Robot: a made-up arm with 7 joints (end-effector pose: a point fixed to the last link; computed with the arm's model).
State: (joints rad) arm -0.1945 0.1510 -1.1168 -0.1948 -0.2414 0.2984 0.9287
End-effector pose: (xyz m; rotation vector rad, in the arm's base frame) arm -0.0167 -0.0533 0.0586 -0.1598 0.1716 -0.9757
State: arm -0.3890 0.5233 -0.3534 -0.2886 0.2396 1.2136 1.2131
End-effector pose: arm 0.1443 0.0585 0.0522 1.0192 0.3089 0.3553
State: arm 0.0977 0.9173 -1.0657 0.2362 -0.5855 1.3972 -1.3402
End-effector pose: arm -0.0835 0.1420 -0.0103 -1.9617 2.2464 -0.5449
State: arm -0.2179 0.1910 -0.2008 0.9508 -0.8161 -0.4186 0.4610
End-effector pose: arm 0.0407 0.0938 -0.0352 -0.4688 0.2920 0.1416
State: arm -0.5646 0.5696 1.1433 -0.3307 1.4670 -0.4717 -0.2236
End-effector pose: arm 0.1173 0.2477 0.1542 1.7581 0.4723 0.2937
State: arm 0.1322 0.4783 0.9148 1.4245 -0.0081 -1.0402 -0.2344
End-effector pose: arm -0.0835 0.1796 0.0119 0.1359 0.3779 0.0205
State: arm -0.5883 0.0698 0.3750 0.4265 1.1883 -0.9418 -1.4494
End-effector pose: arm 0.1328 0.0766 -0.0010 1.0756 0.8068 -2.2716
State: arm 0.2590 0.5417 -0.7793 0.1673 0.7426 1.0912 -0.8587
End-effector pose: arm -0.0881 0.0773 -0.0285 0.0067 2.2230 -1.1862
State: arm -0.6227 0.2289 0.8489 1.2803 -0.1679 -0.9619 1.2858
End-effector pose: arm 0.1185 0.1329 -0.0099 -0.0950 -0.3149 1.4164
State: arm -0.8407 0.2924 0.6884 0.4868 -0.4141 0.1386 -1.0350
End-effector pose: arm 0.2060 0.1640 0.1026 -0.4163 -0.6906 -1.2705
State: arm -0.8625 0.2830 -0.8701 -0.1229 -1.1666 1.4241 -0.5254
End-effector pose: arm 0.1252 -0.0491 0.0796 -0.8180 1.4931 -2.2086
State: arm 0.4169 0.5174 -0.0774 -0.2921 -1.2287 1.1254 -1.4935
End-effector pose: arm 0.0173 0.1177 0.0614 -2.3623 0.0057 -1.6463
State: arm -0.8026 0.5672 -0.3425 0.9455 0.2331 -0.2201 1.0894
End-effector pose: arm 0.1768 0.1316 0.0084 0.9273 -0.1636 0.0156
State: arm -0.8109 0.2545 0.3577 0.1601 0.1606 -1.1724 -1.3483
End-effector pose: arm 0.1770 0.0973 0.0829 1.5792 -0.6247 -1.6937
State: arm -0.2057 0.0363 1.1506 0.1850 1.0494 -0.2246 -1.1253
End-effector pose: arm 0.0537 0.1770 -0.0067 0.0176 0.9194 -0.8596
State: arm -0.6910 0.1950 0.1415 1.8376 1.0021 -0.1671 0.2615
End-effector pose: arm 0.0439 0.0725 -0.0725 0.4244 1.2082 -1.0331
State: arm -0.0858 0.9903 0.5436 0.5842 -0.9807 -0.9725 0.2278
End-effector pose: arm 0.0454 0.2590 0.1423 0.4821 -1.0010 0.2092
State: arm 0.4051 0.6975 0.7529 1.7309 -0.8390 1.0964 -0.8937
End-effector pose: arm -0.1937 0.2325 0.0522 -1.8480 0.0381 1.0494
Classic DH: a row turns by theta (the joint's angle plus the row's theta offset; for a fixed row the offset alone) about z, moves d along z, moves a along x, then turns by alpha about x. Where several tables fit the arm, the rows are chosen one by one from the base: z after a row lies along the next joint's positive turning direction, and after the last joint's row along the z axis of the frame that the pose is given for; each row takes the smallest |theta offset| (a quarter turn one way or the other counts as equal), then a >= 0, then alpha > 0; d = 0 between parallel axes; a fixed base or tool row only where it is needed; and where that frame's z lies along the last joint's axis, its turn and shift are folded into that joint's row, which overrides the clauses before.
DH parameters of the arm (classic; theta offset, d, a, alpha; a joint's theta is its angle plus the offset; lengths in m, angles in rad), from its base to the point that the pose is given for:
base (fixed): -0.071 0.2138 0.0067 -1.3004
joint 1: -1.3111 0.0514 -0.0245 -1.5708
joint 2: 1.2915 -0.048 -0.0286 1.5708
joint 3: 1.5708 -0.1516 0.0161 -1.5708
joint 4: 1.5708 -0.0163 0.0306 1.5708
joint 5: 0 0.1183 0.0098 -1.5708
joint 6: -1.5708 -0.0216 0.0098 1.5708
joint 7: 0.6944 0.0617 -0.0038 -0.2304
tool (fixed): -1.4133 -0.0267 0 0

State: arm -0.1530 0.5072 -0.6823 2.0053 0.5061 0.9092 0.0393
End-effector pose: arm -0.1478 0.2367 0.0037 0.7483 3.0142 0.1695
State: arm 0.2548 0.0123 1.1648 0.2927 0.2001 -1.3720 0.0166
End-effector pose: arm -0.0777 0.1509 0.0172 0.9799 -0.2519 -0.0432
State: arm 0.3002 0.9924 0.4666 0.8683 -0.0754 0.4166 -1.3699
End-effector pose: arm -0.0281 0.2963 0.0915 -0.9195 1.1195 -0.5984
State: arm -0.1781 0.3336 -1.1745 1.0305 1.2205 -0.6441 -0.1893
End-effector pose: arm -0.0904 0.1308 -0.0462 -0.8365 -0.8100 2.8658
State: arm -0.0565 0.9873 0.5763 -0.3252 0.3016 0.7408 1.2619
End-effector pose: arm 0.1251 0.2141 0.1824 1.3313 -0.2650 1.1114
